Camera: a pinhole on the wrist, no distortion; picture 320 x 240 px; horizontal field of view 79.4 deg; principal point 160.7 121.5 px. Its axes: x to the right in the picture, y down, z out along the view. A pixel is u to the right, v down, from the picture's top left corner.
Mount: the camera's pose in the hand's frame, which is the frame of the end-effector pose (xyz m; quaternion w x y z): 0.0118 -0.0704 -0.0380 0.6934 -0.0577 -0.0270 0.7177
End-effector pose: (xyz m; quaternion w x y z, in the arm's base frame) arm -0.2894 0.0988 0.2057 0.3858 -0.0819 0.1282 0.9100
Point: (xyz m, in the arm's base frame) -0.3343 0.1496 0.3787
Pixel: 237.2 86.2
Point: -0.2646 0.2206 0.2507
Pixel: 111.1 23.1
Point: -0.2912 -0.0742 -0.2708
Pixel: behind the camera
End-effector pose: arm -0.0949 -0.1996 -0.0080 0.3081 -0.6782 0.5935 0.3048
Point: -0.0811 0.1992 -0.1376
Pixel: 163.8 165.8
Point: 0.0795 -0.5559 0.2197
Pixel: behind the camera
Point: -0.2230 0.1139 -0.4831
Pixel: 214.6 45.0
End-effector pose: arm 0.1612 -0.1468 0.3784 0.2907 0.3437 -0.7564 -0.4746
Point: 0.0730 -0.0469 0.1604
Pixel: 92.7 151.2
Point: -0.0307 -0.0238 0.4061
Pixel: 295.5 87.8
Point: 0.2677 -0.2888 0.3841
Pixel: behind the camera
